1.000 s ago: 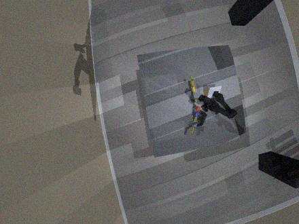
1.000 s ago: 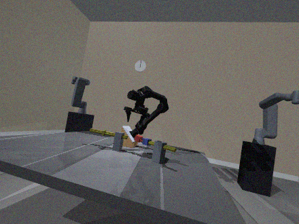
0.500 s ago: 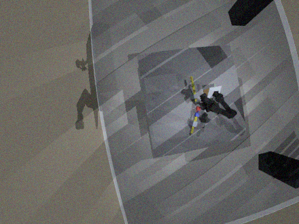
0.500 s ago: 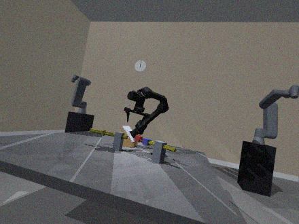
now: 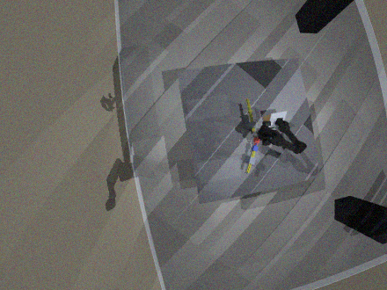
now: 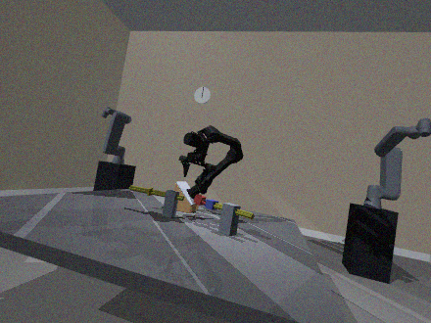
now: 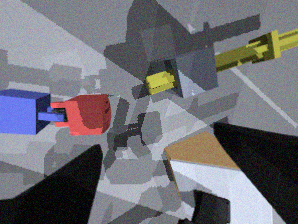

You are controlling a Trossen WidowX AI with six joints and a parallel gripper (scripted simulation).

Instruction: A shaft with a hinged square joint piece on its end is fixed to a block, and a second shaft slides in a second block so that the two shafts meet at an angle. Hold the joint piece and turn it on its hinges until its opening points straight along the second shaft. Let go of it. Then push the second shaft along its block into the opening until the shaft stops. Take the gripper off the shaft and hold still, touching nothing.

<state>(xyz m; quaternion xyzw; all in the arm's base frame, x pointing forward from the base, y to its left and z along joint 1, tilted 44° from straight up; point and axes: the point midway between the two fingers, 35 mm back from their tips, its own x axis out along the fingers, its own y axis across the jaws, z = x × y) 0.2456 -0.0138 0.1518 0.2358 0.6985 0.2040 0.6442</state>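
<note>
Now: the red joint piece 10 mm ahead of my gripper tip, 60 mm to the left of it and 90 mm below it.
</note>
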